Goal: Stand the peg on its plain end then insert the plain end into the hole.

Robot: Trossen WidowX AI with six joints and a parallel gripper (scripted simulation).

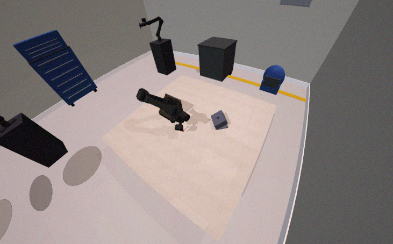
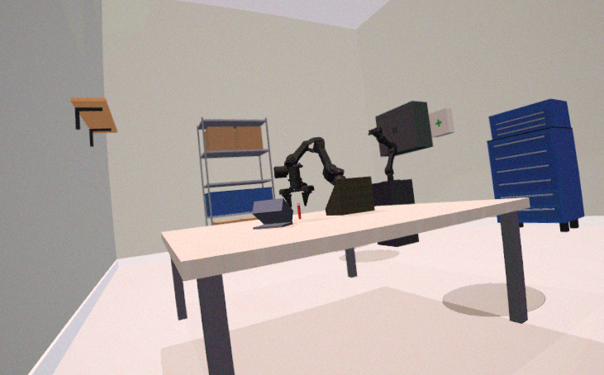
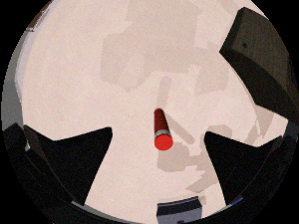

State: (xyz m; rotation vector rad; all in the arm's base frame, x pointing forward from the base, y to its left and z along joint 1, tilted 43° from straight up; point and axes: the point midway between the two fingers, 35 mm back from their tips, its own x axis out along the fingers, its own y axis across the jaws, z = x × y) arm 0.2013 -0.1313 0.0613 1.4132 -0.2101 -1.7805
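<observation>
Right now my gripper tip is 1 cm above the red peg. The rest, counted from my gripper tip: sloped panel 23 cm ahead, 24 cm to the left.
</observation>
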